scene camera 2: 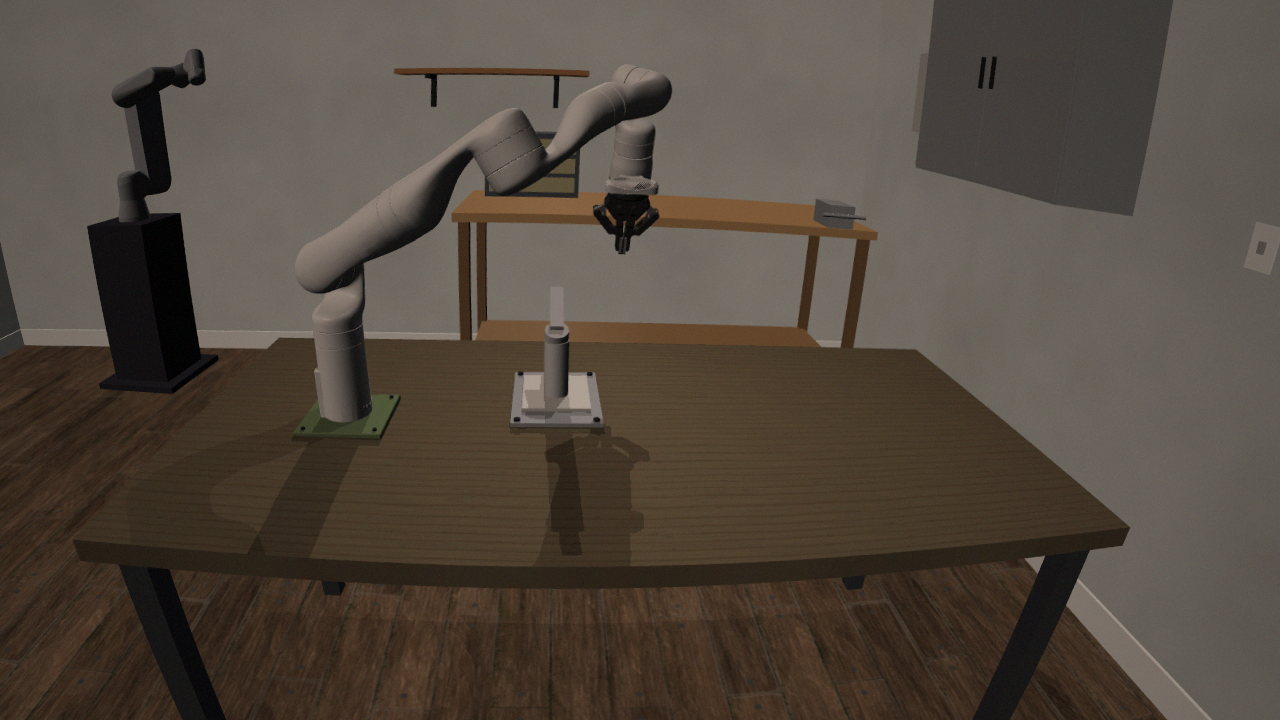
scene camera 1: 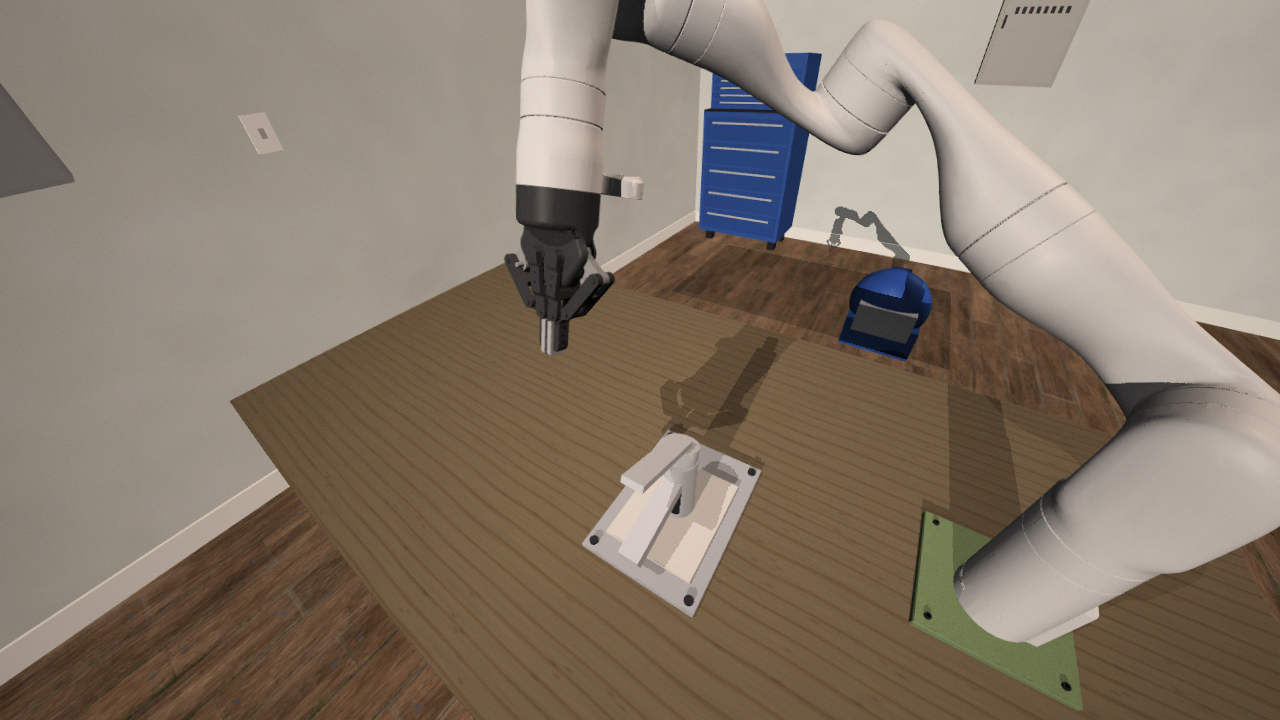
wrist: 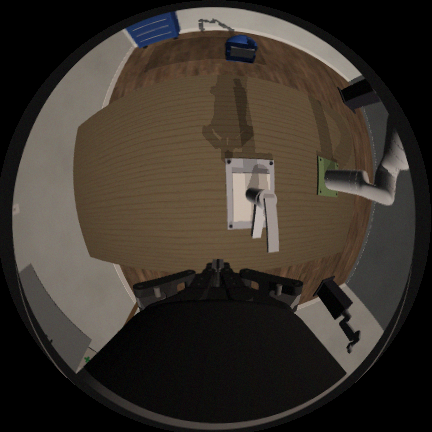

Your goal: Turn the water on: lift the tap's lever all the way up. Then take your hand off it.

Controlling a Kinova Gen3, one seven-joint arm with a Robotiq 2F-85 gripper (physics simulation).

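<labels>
Gripper visible in scene camera 1, scene camera 2 and the wrist view (217, 265). On the gripper, same spot: (scene camera 1: 554, 330) and (scene camera 2: 615, 239). On a flat lever, same spot: (wrist: 266, 199) and (scene camera 1: 676, 435).
</labels>
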